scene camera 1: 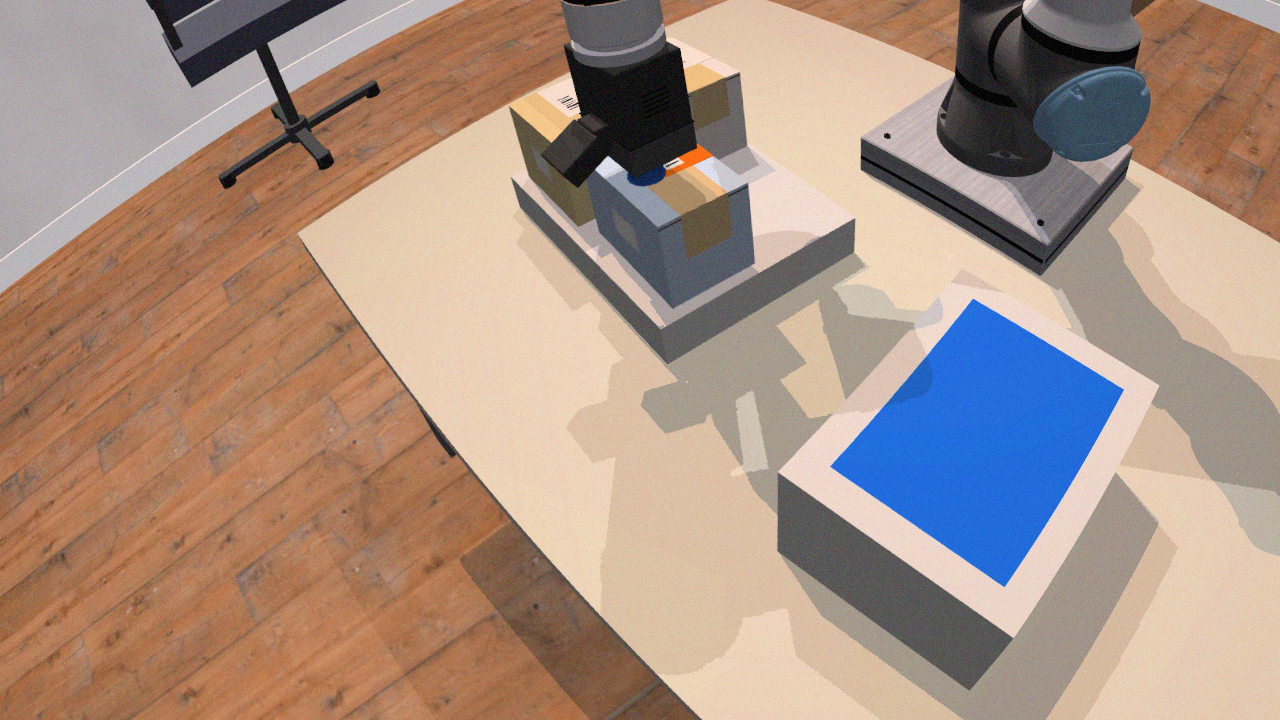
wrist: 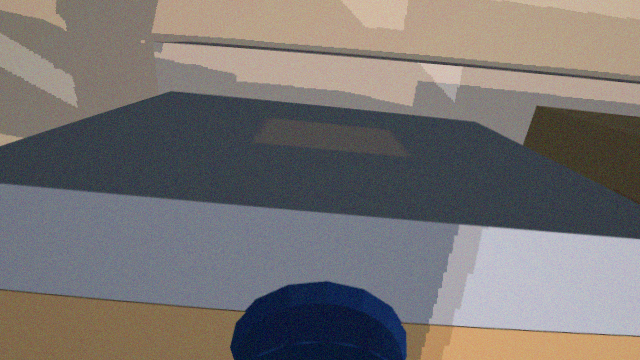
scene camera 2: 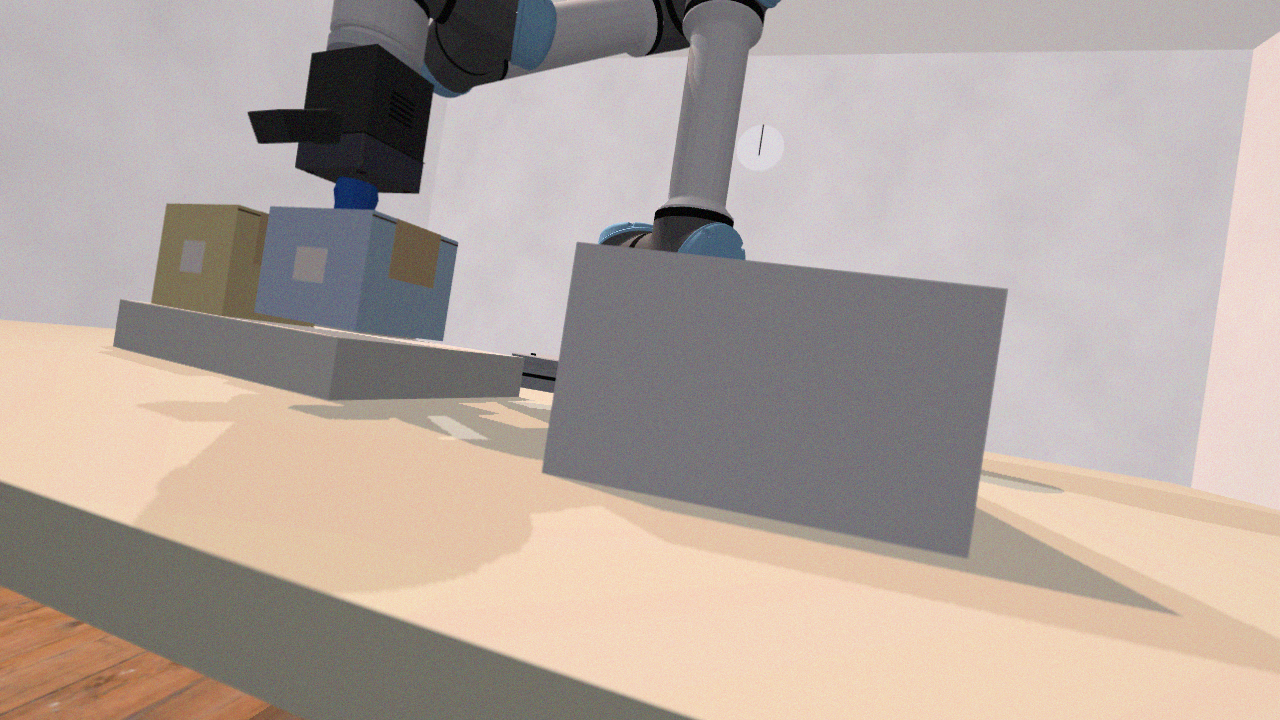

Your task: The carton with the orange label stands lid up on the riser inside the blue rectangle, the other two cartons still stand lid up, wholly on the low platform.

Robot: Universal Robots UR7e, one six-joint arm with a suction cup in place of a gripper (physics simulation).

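Places are measured from the arm's base along level axes (x ahead, y left, z up), in metres.
Pixels of known places: end effector, tool point: (scene camera 1: 649, 184) (wrist: 319, 306) (scene camera 2: 351, 233); arm's base, origin of the base link: (scene camera 1: 994, 139).
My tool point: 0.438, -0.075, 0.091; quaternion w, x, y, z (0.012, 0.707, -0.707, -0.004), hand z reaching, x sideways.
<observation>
Ahead of a thing's pixels: the offset from my tool point to its middle, as dx, dy, dz.
The blue-grey carton {-0.014, +0.000, -0.036} (scene camera 1: 672, 240) (scene camera 2: 353, 270) (wrist: 273, 240) with the orange label {-0.036, -0.023, +0.013} (scene camera 1: 695, 157) stands lid up on the low grey platform {-0.067, -0.086, -0.116} (scene camera 1: 803, 216) (scene camera 2: 392, 372). My suction cup (scene camera 1: 646, 177) (scene camera 2: 355, 193) (wrist: 318, 321) presses straight down on its taped lid, beside the label, and is sealed on it. One brown carton {-0.005, -0.163, -0.041} (scene camera 1: 543, 123) (scene camera 2: 206, 256) stands upright behind it on the left. Another brown carton (scene camera 1: 715, 93) (wrist: 543, 131) stands behind it, mostly hidden by my tool head. The riser {-0.054, +0.364, -0.080} (scene camera 1: 880, 557) (scene camera 2: 772, 395) with the blue rectangle {-0.054, +0.364, -0.020} (scene camera 1: 982, 433) stands apart at the front right, with nothing on it.
The arm's base plate (scene camera 1: 973, 186) sits at the table's back right, beyond the riser. A black tripod stand (scene camera 1: 292, 123) is on the wooden floor at the far left. The table's edge runs diagonally along the left side.
</observation>
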